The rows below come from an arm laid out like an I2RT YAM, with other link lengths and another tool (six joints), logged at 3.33 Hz.
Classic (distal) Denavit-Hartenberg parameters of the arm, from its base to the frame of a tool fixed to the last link. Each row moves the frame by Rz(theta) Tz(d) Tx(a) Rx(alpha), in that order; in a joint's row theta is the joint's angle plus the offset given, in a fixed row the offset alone. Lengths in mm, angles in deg.
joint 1: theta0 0; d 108.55; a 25; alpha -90
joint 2: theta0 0; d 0; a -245.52; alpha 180
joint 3: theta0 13.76; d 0; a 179.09; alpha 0
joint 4: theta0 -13.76; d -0.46; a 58.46; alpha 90
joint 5: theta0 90; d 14.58; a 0; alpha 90
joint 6: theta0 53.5; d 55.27; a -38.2; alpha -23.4
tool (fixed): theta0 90; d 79.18; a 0; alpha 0
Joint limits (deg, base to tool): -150..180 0..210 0..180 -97..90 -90..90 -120..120
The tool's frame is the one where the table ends.
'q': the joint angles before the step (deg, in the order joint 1, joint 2, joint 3, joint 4, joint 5, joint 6). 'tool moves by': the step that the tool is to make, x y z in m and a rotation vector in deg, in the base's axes. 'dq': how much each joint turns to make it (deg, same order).
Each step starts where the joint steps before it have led.
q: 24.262 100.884 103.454 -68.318 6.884 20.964
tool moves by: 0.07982 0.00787 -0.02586 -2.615 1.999 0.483
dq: -3.961 23.034 28.600 -7.846 -0.215 -4.772
